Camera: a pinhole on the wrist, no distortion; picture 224 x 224 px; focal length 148.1 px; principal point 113.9 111.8 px. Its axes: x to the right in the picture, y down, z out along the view. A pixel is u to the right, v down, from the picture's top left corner.
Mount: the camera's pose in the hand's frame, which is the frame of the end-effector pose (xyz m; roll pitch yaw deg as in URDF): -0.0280 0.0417 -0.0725 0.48 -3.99 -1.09
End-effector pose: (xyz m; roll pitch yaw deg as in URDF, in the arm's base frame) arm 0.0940 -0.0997 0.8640 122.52 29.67 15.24
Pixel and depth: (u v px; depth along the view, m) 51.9 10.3 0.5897
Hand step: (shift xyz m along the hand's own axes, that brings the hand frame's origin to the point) -0.3228 -0.3618 0.4952
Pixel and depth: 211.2 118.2 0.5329
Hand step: 0.2845 0.0543 0.4836
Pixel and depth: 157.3 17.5 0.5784
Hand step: 0.0939 -0.3338 0.5132
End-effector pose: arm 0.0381 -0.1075 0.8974 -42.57 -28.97 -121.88
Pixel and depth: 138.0 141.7 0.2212
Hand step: -0.0067 0.0841 0.1510
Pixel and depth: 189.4 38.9 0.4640
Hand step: 0.1714 -0.1944 0.4049
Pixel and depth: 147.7 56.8 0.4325
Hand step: 0.0373 -0.1238 0.3645
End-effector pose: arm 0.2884 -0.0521 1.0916 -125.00 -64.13 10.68
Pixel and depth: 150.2 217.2 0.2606
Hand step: 0.0210 0.2241 0.1935
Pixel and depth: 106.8 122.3 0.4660
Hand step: -0.0822 0.0719 0.3911
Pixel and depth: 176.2 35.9 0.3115
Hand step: 0.0780 -0.1226 0.2460
